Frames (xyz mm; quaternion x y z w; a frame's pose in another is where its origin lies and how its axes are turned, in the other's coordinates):
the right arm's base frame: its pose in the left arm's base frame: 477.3 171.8 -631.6 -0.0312 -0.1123 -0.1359 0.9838
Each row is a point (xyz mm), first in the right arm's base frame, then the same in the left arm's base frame.
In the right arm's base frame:
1: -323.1 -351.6 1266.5
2: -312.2 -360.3 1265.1
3: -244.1 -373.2 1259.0
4: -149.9 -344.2 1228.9
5: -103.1 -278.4 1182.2
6: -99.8 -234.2 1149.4
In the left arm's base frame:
1: -191.3 34.4 537.2
2: -183.2 23.1 538.6
3: -121.6 -7.6 548.7
4: -18.9 -7.0 540.1
5: 53.0 39.7 503.4
6: 75.2 78.3 470.9

